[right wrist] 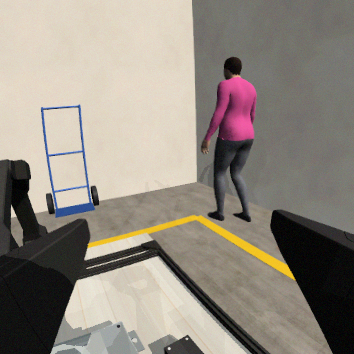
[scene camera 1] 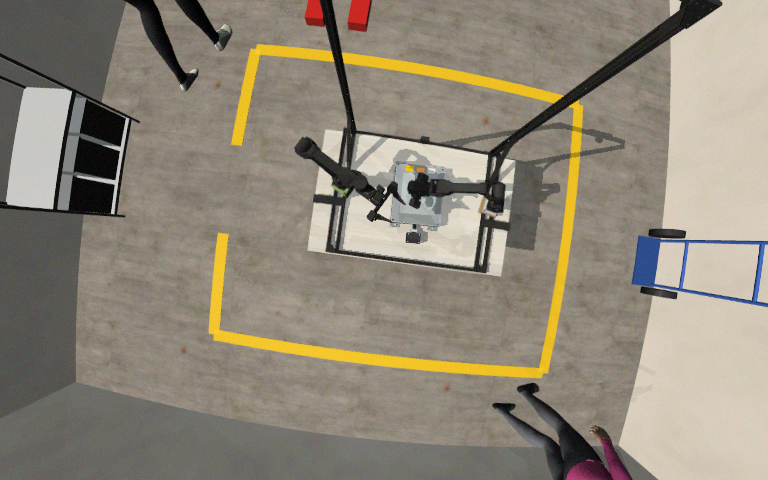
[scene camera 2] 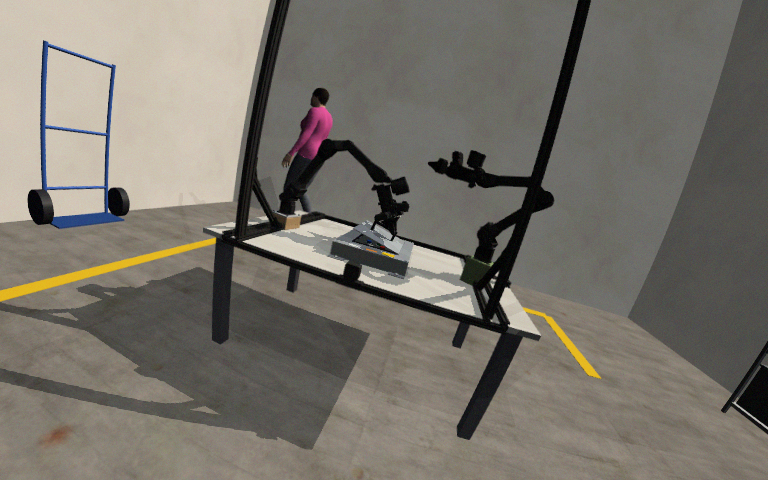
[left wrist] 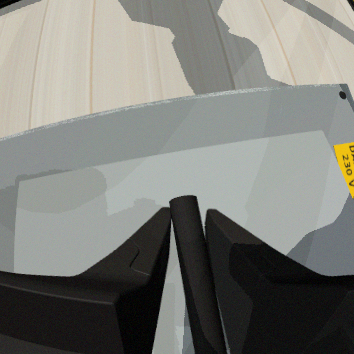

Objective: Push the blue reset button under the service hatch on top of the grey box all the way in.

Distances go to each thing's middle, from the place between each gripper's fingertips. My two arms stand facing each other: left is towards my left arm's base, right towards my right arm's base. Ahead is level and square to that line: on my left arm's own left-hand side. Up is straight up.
I see my left gripper 50 mm to the right of the service hatch (scene camera 1: pixel 427 207) and 10 mm above it.
Now: right hand 170 mm past the service hatch, 120 mm to the right of it and 340 mm above it.
